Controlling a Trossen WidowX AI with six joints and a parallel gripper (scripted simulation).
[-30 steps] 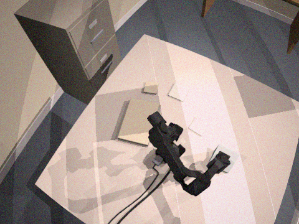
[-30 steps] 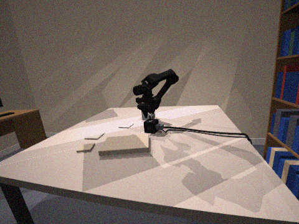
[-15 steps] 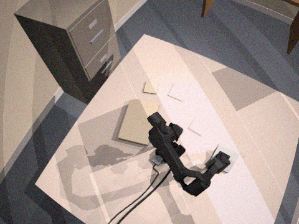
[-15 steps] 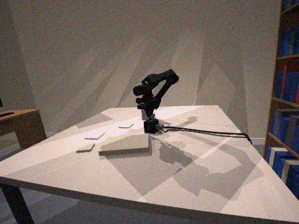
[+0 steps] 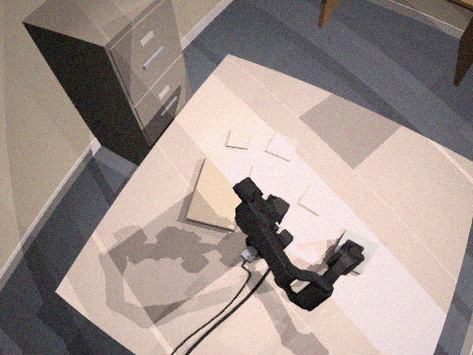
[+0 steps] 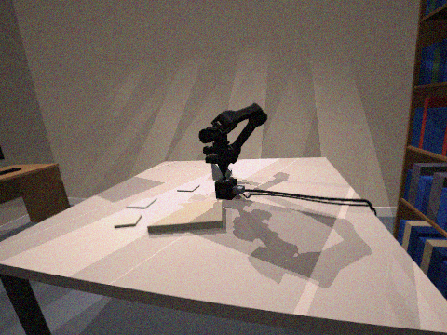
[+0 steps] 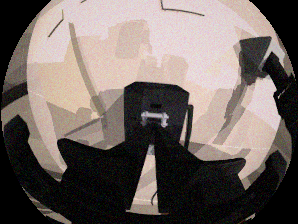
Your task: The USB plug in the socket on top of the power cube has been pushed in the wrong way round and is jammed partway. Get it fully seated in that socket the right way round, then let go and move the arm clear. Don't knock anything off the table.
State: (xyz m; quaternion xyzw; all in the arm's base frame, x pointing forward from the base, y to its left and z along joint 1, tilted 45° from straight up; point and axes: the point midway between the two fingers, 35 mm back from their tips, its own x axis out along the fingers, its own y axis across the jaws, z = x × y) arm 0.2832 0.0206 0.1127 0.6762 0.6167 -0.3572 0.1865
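Right now the USB plug is 2 cm below my gripper tip. Also, from my gripper tip: flat tan board (22 cm ahead, 9 cm to the right, 9 cm below).
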